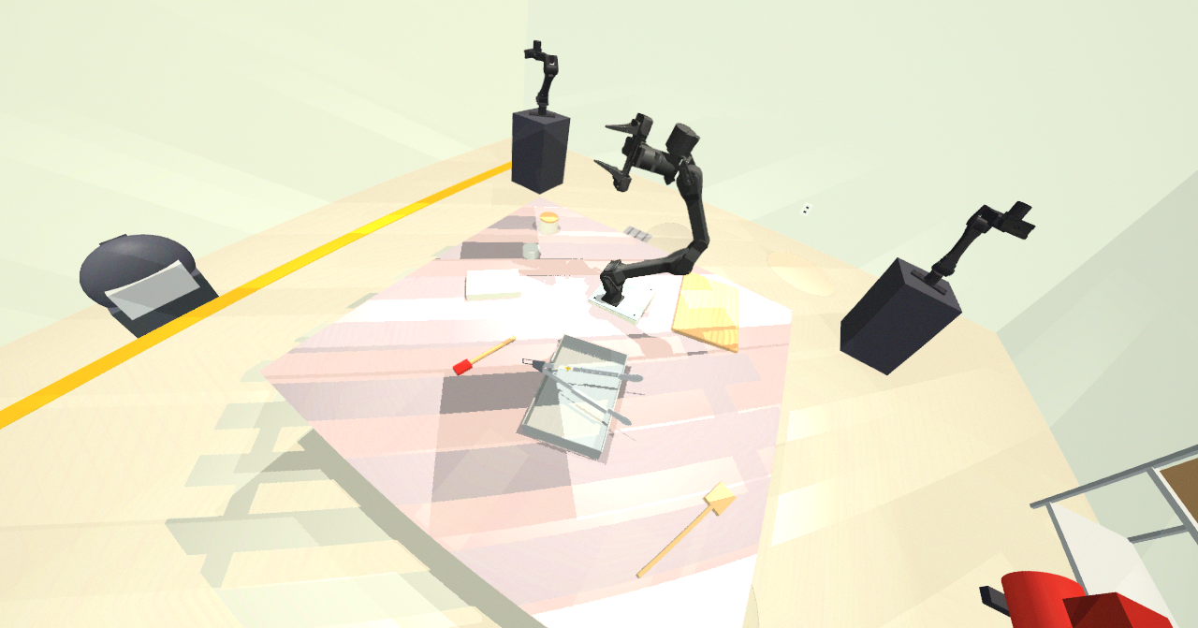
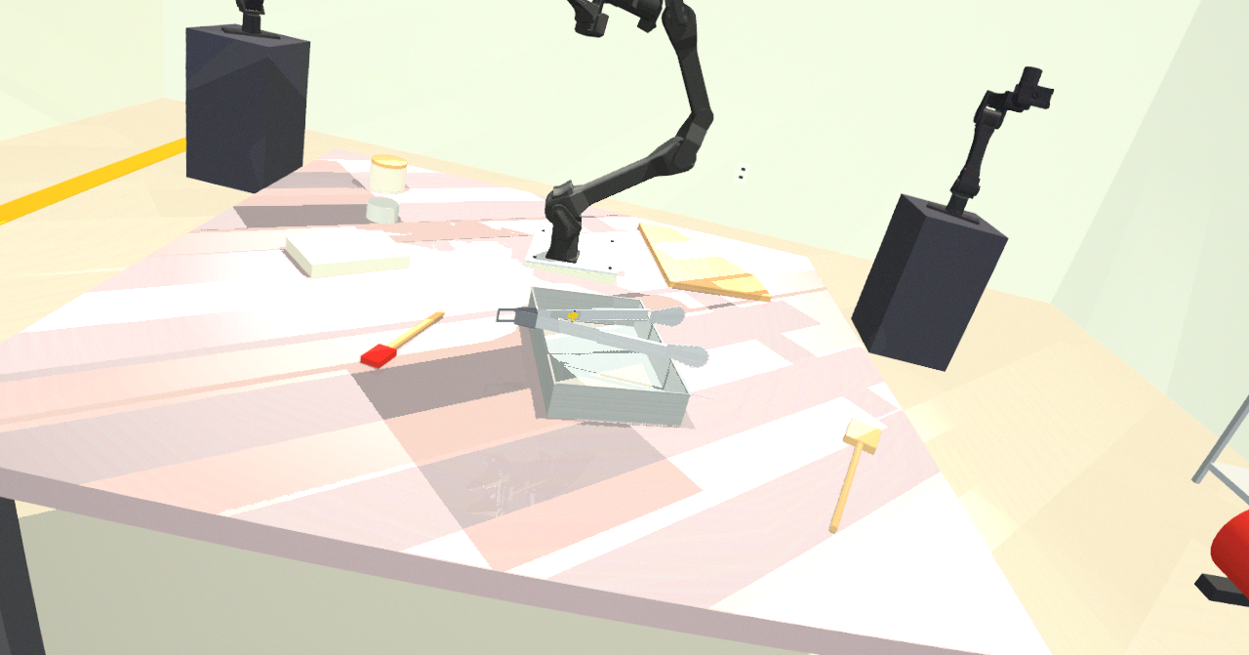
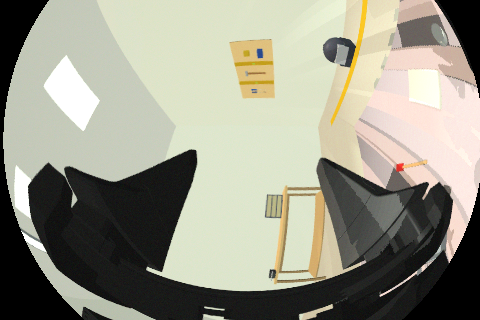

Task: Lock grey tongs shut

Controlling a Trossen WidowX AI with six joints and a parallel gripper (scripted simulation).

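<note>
Right now the grey roasting tin is 54 cm below my gripper tip, 26 cm ahead of it and 21 cm to the left of it. The rest, counted from my gripper tip: pale block (56 cm below, 27 cm to the right, 10 cm ahead); red spatula (56 cm below, 35 cm ahead, 9 cm to the right); wooden board (56 cm below, 40 cm to the left, 35 cm behind).
</note>
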